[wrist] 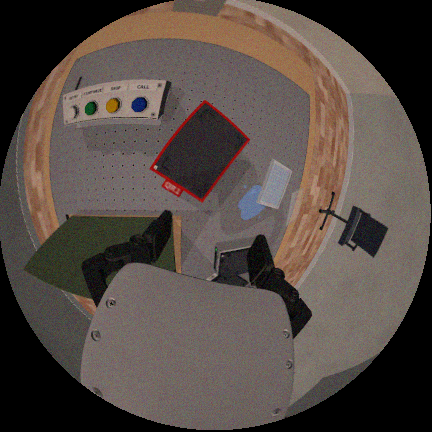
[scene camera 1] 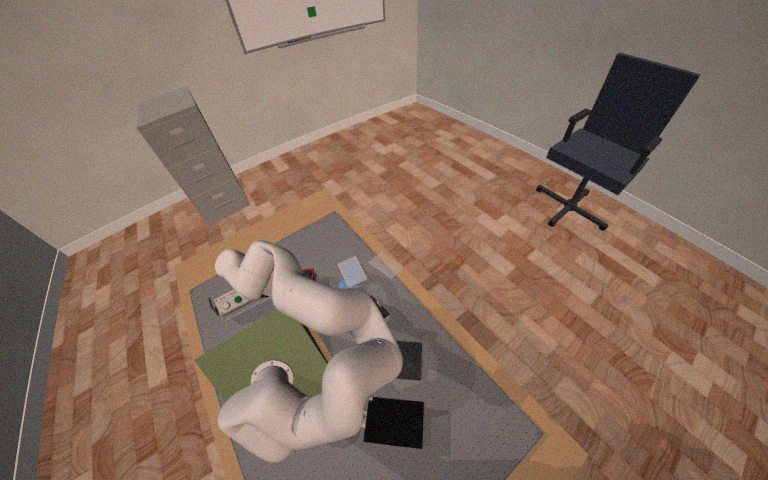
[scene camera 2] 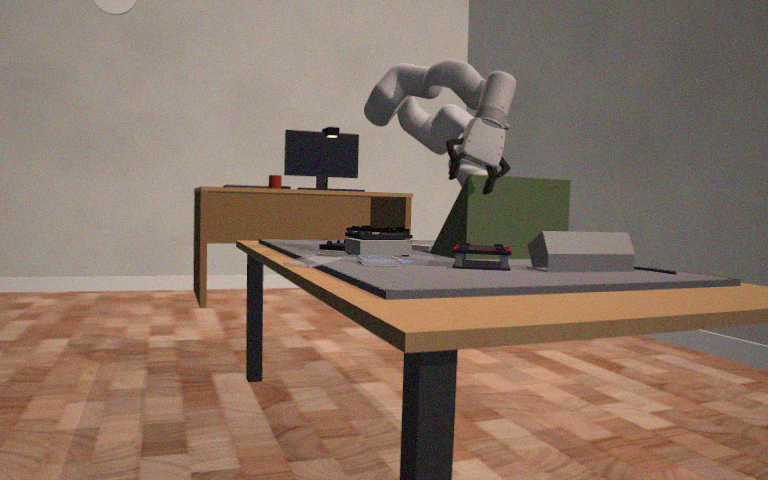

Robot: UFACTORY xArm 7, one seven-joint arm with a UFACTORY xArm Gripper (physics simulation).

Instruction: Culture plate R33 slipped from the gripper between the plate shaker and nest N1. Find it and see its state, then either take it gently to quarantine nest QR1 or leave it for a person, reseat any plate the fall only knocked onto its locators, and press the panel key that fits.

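Places are measured from the arm's base along level axes (x left, y back, z up), in metres.
Pixels of known places: gripper, fingertip midpoint: (wrist: pixel 212 234) (scene camera 2: pixel 469 186); arm's base at its link origin: (scene camera 2: pixel 496 224).
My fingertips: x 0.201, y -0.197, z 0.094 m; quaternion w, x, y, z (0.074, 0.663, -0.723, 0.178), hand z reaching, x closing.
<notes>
For each thing: its top centre in the pictures, then the offset to it from my fingertips. "pt": a spot on its surface instead.
- blue spill at its top centre: (scene camera 2: pixel 395 261) (wrist: pixel 252 202) (scene camera 1: pixel 347 289) dx -0.021, dy -0.171, dz -0.177 m
- red-rimmed nest QR1 at its top centre: (wrist: pixel 203 149) (scene camera 2: pixel 482 245) dx +0.087, dy -0.009, dz -0.132 m
- panel at its top centre: (wrist: pixel 100 90) (scene camera 2: pixel 582 231) (scene camera 1: pixel 240 289) dx +0.184, dy +0.185, dz -0.094 m
- dark nest at a spot on its surface: (wrist: pixel 232 260) pt dx -0.168, dy -0.119, dz -0.123 m
- clear thin sheet at its top centre: (scene camera 2: pixel 313 253) (wrist: pixel 298 208) (scene camera 1: pixel 385 262) dx -0.022, dy -0.364, dz -0.158 m
- grey-based device with a black top, surface spot: (scene camera 2: pixel 378 245) pt dx -0.133, dy -0.174, dz -0.149 m
- black square at a spot on its surface: (scene camera 1: pixel 393 422) pt dx -0.508, dy -0.040, dz -0.123 m
A pale plate with a blue-tinted grid of wells (scene camera 1: pixel 352 270) (scene camera 2: pixel 376 260) (wrist: pixel 275 184) lies flat on the grey mat, with a blue spill (scene camera 1: pixel 343 284) (scene camera 2: pixel 404 259) (wrist: pixel 251 202) touching one side. Its label is not readable. The red-rimmed nest QR1 (scene camera 2: pixel 481 249) (wrist: pixel 200 152) holds no plate. The panel (scene camera 1: pixel 226 303) (wrist: pixel 117 102) has a pale key, a green key, a yellow SKIP key and a blue CALL key. My gripper (scene camera 2: pixel 470 182) (wrist: pixel 212 234) is open and empty, high above the mat; the arm hides it in scene camera 1. A dark nest (wrist: pixel 232 260) is partly hidden by one finger.
A clear thin sheet (scene camera 1: pixel 386 266) (scene camera 2: pixel 311 262) lies at the mat's edge near the plate. A tall green block (scene camera 1: pixel 305 350) (scene camera 2: pixel 518 215) (wrist: pixel 75 245) stands by the arm. A grey-based device with a black top (scene camera 2: pixel 378 245) stands on the mat. A black square (scene camera 1: pixel 393 422) lies nearer the arm's base.
</notes>
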